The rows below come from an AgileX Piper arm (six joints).
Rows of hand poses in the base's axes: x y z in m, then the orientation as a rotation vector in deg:
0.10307 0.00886 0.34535 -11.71 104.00 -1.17
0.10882 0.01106 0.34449 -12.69 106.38 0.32
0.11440 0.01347 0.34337 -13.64 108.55 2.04
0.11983 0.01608 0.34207 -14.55 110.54 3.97
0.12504 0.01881 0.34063 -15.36 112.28 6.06
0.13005 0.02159 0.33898 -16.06 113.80 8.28
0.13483 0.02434 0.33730 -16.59 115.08 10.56
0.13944 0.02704 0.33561 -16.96 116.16 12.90
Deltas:
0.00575 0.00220 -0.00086 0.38 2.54 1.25
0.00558 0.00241 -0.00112 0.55 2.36 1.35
0.00543 0.00261 -0.00130 0.72 2.21 1.42
0.00521 0.00273 -0.00144 0.89 2.00 1.43
0.00501 0.00278 -0.00165 1.04 1.81 1.41
0.00478 0.00275 -0.00168 1.17 1.60 1.32
0.00461 0.00270 -0.00169 1.30 1.43 1.24

